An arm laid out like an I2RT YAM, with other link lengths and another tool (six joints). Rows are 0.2 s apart.
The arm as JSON. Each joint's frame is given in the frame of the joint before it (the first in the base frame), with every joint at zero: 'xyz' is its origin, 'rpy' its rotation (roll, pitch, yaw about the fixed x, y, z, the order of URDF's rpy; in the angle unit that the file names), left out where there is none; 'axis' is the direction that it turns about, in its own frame. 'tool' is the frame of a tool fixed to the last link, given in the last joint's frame.
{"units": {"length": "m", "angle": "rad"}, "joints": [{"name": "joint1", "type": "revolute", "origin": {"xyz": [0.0, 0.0, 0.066]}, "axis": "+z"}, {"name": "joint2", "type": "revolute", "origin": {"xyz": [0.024, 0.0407, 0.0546]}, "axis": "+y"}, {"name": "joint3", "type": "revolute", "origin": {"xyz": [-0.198, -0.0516, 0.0]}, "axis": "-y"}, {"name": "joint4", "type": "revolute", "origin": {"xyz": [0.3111, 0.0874, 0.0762]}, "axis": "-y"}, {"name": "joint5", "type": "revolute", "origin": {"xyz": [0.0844, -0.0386, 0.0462]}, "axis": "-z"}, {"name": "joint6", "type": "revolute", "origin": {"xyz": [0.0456, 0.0, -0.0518]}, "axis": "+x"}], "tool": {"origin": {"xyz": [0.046, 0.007, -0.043], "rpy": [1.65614, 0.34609, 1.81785]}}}
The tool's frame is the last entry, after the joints.
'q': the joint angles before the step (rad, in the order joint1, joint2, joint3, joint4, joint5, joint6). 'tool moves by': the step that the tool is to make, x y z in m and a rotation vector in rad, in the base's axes. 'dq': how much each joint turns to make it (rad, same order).
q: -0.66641, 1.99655, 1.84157, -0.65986, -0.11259, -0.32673
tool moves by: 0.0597, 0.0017, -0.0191, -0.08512, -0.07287, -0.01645
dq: 0.07917, 0.18869, 0.15418, 0.14681, 0.08733, 0.04678
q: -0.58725, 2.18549, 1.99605, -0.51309, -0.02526, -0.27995
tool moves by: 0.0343, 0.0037, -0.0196, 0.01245, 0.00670, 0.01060
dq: 0.03841, 0.20655, 0.23318, -0.03858, 0.01663, 0.02333
